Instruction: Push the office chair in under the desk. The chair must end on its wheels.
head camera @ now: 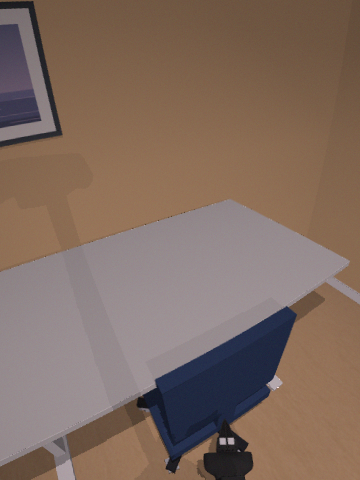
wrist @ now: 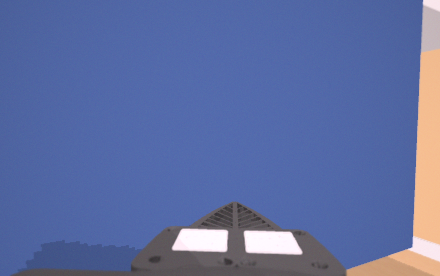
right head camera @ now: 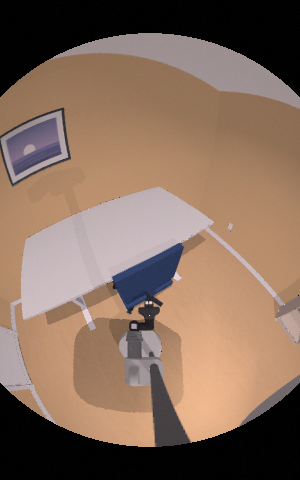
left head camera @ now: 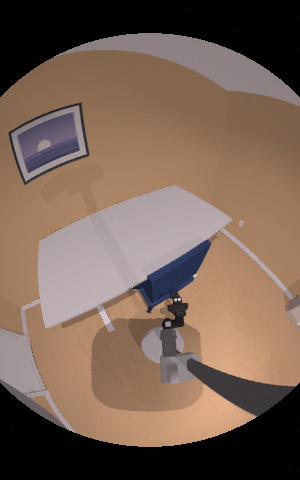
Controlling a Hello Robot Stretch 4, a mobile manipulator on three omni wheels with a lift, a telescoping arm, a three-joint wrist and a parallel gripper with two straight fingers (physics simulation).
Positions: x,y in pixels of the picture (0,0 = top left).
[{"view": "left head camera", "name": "blue office chair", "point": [160,284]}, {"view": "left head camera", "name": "white desk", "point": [91,260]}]
